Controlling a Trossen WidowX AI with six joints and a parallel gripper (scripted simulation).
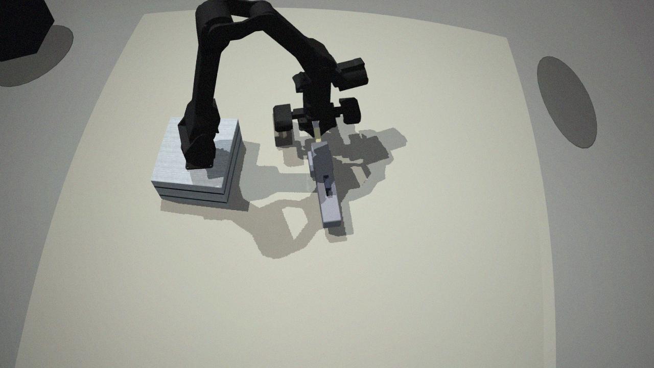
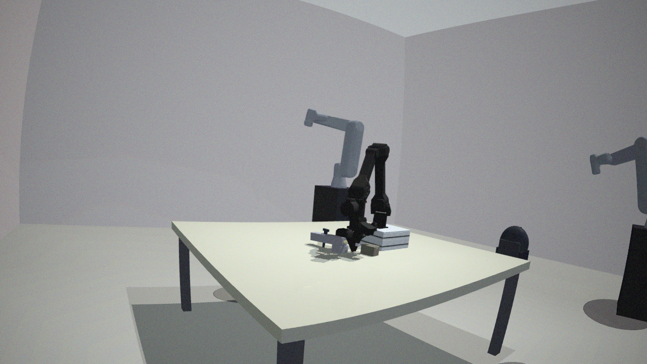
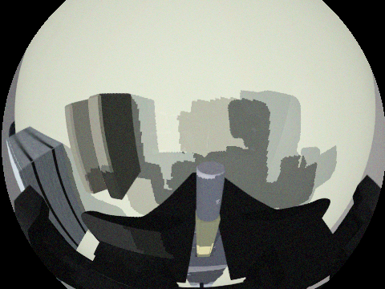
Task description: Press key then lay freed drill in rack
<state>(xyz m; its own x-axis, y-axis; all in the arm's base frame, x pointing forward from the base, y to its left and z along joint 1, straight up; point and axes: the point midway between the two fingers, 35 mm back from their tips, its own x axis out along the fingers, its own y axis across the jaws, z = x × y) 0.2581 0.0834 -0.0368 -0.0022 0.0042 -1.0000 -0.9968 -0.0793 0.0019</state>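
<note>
The v-grooved rack lies 80 mm behind my gripper tip and 20 mm to the left of it. Also, from my gripper tip: block (140 mm to the right, 20 mm above, 10 mm ahead); drill (40 mm to the right, 30 mm above); dark key (160 mm to the right, 40 mm above, 10 mm ahead).
</note>
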